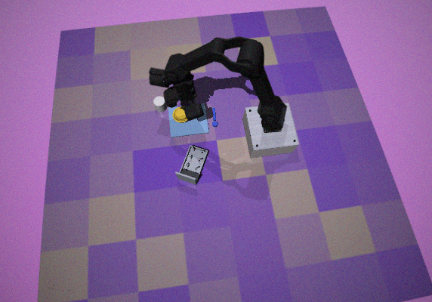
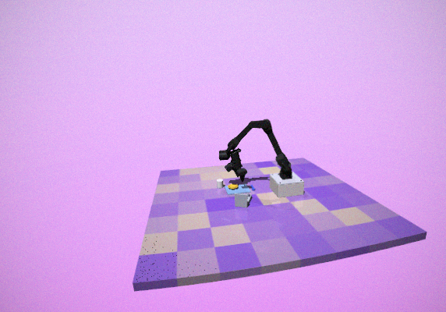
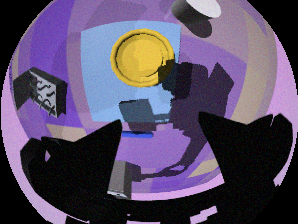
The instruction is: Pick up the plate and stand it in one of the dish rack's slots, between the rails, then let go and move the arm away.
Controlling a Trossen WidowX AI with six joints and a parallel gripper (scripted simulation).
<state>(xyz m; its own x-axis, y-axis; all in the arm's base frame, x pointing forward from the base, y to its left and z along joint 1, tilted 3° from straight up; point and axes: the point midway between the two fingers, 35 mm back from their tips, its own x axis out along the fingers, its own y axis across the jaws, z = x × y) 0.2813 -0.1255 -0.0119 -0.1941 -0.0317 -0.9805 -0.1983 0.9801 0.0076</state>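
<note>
The yellow plate lies 50 mm ahead of my gripper tip, 20 mm to the left of it and 40 mm below it. From my gripper tip the other things lie so: grey dish rack 20 mm ahead, 230 mm to the left, 30 mm below; blue spoon 80 mm behind, 50 mm to the left, 50 mm below; white cup 140 mm ahead, 30 mm to the right, 30 mm below.
</note>
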